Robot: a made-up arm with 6 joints. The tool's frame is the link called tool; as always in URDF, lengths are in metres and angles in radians.
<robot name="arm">
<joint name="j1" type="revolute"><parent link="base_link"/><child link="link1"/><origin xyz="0 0 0.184"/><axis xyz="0 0 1"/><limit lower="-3.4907" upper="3.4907"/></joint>
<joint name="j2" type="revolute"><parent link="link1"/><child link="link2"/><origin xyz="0 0 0"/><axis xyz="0 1 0"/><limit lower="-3.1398" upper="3.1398"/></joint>
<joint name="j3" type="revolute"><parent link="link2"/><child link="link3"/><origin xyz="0 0 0.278"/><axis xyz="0 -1 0"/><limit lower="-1.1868" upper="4.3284"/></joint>
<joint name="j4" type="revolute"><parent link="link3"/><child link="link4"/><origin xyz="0 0 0"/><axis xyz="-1 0 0"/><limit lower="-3.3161" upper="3.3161"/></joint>
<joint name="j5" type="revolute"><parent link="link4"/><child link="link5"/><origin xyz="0.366 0 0"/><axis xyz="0 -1 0"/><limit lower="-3.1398" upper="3.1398"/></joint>
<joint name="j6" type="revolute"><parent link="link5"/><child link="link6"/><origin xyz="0 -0.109 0"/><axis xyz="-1 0 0"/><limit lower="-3.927" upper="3.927"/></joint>
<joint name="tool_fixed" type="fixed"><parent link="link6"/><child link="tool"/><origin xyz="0 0 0"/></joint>
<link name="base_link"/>
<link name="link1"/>
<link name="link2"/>
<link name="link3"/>
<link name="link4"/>
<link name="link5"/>
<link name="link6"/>
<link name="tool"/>
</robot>
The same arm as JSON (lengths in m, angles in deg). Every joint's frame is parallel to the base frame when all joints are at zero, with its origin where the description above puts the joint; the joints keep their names.
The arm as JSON. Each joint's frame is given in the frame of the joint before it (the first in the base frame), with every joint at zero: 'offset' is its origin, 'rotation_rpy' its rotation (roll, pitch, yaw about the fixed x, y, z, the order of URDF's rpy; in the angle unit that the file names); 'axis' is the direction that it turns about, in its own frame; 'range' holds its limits. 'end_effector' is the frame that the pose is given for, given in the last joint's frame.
{
  "length_unit": "m",
  "angle_unit": "deg",
  "chain": [
    {
      "id": "j1",
      "offset": [
        0.0,
        0.0,
        0.184
      ],
      "rotation_rpy": [
        0.0,
        0.0,
        0.0
      ],
      "axis": "+z",
      "range": [
        -200.0,
        200.0
      ]
    },
    {
      "id": "j2",
      "offset": [
        0.0,
        0.0,
        0.0
      ],
      "rotation_rpy": [
        0.0,
        0.0,
        0.0
      ],
      "axis": "+y",
      "range": [
        -179.9,
        179.9
      ]
    },
    {
      "id": "j3",
      "offset": [
        0.0,
        0.0,
        0.278
      ],
      "rotation_rpy": [
        0.0,
        0.0,
        0.0
      ],
      "axis": "-y",
      "range": [
        -68.0,
        248.0
      ]
    },
    {
      "id": "j4",
      "offset": [
        0.0,
        0.0,
        0.0
      ],
      "rotation_rpy": [
        0.0,
        0.0,
        0.0
      ],
      "axis": "-x",
      "range": [
        -190.0,
        190.0
      ]
    },
    {
      "id": "j5",
      "offset": [
        0.366,
        0.0,
        0.0
      ],
      "rotation_rpy": [
        0.0,
        0.0,
        0.0
      ],
      "axis": "-y",
      "range": [
        -179.9,
        179.9
      ]
    },
    {
      "id": "j6",
      "offset": [
        0.0,
        -0.109,
        0.0
      ],
      "rotation_rpy": [
        0.0,
        0.0,
        0.0
      ],
      "axis": "-x",
      "range": [
        -225.0,
        225.0
      ]
    }
  ],
  "end_effector": {
    "offset": [
      0.0,
      0.0,
      0.0
    ],
    "rotation_rpy": [
      0.0,
      0.0,
      0.0
    ]
  }
}

